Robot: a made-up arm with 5 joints.
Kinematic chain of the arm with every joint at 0, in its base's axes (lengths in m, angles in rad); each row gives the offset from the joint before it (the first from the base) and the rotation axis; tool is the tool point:
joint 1: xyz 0 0 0.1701 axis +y
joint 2: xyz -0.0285 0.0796 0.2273 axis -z
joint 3: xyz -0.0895 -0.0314 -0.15 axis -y
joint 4: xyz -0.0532 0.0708 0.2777 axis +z
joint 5: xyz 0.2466 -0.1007 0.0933 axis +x
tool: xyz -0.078 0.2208 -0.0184
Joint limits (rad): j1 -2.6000..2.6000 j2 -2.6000..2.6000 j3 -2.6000..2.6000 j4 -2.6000..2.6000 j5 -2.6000..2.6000
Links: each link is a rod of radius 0.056 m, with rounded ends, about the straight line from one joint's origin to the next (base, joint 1, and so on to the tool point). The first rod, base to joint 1, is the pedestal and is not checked.
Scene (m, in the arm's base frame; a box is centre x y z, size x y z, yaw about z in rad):
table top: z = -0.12
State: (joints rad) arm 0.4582 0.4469 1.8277 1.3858 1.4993
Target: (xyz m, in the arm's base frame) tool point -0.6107 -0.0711 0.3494
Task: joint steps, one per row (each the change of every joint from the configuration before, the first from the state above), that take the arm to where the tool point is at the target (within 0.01 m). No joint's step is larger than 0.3 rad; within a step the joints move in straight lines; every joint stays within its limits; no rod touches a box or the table.
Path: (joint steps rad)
1: 0.0426 -0.2683 0.0488 -0.0012 -0.1331
2: 0.0426 -0.2682 0.0488 -0.0012 -0.1330
3: 0.0425 -0.2683 0.0488 -0.0011 -0.1331
4: 0.0426 -0.2683 0.0488 -0.0012 -0.1330

